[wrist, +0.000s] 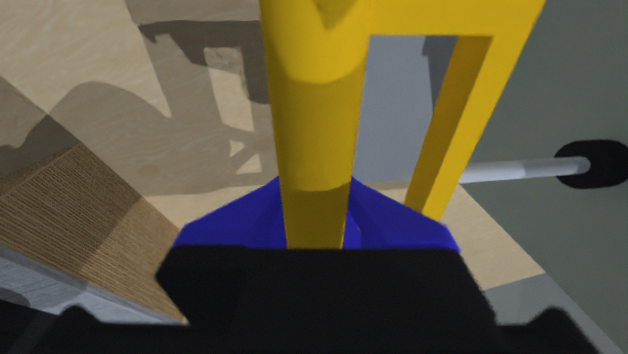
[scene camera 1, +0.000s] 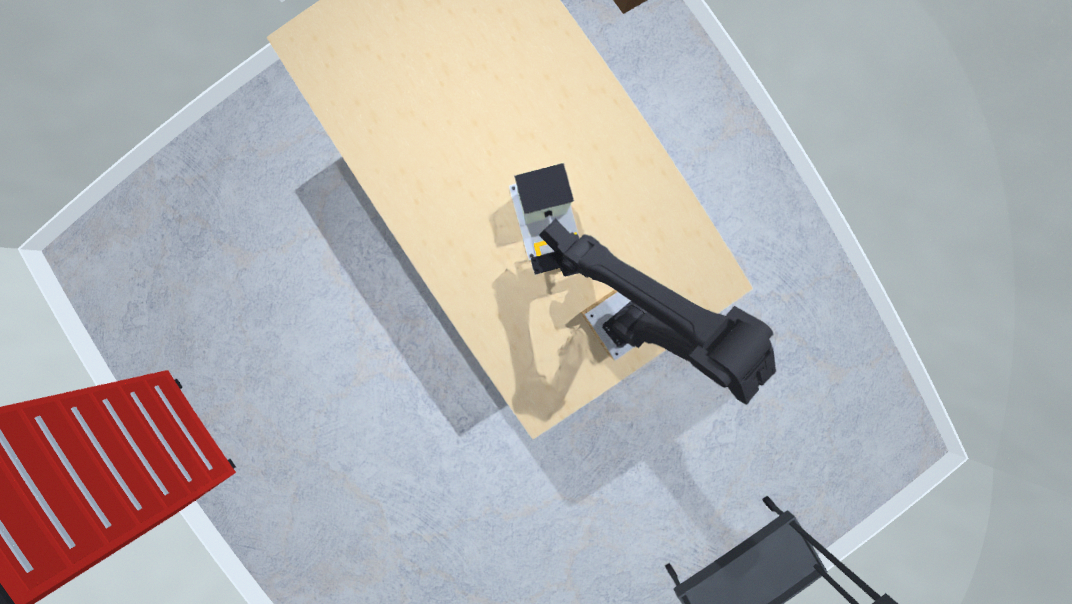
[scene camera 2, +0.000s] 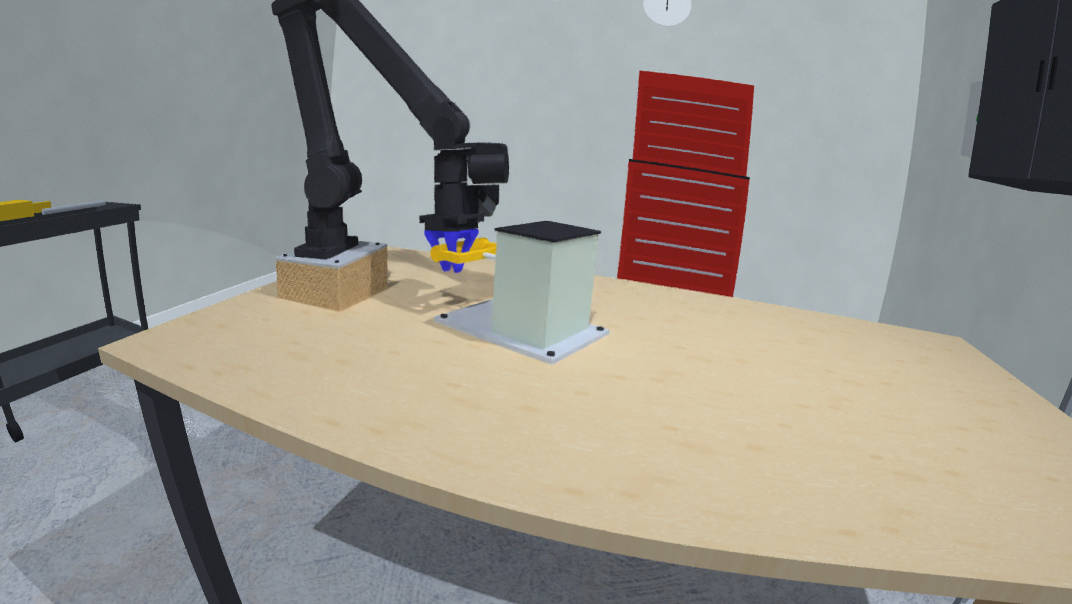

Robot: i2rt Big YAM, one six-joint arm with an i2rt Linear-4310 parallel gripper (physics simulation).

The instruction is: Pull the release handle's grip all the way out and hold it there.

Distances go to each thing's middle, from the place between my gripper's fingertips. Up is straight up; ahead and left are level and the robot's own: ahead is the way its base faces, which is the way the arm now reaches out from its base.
Right now my hand is 140 mm short of the grey base plate point(scene camera 2: 476, 320), 30 mm to the left of it and 70 mm above it.
